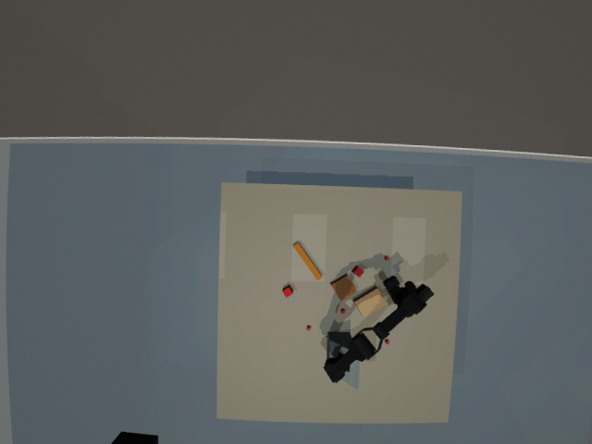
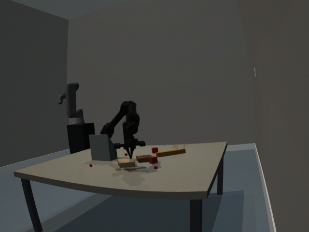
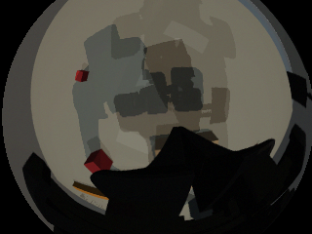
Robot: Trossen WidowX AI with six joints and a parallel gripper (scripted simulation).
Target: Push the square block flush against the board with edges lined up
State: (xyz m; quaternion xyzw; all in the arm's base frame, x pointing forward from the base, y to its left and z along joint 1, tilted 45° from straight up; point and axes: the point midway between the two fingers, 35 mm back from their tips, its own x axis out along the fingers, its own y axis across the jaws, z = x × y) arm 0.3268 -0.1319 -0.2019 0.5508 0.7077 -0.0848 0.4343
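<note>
Right now my gripper tip is 1 cm past the square block, 23 cm to the right of it and 5 cm above it. Round my gripper tip: board (12 cm ahead, 42 cm to the left, 5 cm below).
</note>
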